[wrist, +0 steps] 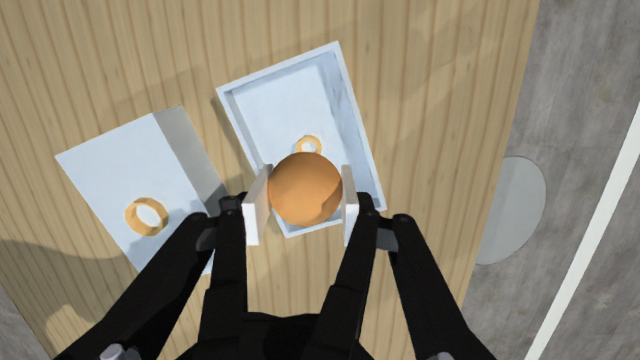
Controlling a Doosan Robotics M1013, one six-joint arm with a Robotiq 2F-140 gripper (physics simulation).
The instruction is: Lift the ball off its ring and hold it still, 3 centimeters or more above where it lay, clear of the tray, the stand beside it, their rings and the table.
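An orange ball is held between the two pale finger pads of my gripper, which is shut on it. The ball is up above the tray, apart from its ring. The small orange ring lies on the floor of the light blue tray, just beyond the ball in the view. The ball and the fingers hide the near part of the tray. The light blue stand is at the left, with a larger orange ring on its top.
The tray and the stand are on a wooden table, with a gap between them. The table's right edge shows, with a grey round shape beyond it and a grey floor with a white line.
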